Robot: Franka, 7 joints.
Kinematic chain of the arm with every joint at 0, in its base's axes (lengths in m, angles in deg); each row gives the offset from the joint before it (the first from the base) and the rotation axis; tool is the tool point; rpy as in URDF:
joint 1: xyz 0 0 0.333 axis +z
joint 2: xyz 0 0 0 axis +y
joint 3: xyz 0 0 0.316 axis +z
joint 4: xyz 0.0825 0 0 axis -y
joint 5: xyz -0.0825 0 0.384 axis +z
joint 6: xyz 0 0 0 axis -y
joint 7: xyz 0.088 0 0 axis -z
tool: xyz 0 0 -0.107 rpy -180 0 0
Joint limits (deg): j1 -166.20..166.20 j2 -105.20..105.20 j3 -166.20..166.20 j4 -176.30..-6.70 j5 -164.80..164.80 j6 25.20..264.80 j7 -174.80..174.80
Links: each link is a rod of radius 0.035 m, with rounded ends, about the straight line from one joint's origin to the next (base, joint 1, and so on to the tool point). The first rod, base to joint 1, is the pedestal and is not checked.
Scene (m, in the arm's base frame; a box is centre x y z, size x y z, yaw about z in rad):
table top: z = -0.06
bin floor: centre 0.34 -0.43 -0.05 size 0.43 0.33 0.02 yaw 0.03
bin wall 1: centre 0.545 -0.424 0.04 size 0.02 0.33 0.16 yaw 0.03
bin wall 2: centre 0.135 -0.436 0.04 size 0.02 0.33 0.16 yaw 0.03
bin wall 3: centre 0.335 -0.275 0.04 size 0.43 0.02 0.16 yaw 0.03
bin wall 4: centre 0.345 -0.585 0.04 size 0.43 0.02 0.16 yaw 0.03
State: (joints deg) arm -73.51 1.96 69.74 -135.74 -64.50 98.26 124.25
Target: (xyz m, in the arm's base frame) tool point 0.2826 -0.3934 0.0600
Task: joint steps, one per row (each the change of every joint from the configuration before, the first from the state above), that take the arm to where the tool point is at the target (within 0.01 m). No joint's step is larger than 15 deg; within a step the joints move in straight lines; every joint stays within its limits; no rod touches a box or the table.
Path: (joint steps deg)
1: -4.08 14.87 -11.36 5.10 -2.07 2.27 0.00
2: -4.07 14.88 -11.36 5.10 -2.07 2.27 0.00
3: -4.08 14.87 -11.37 5.11 -2.07 2.27 0.00

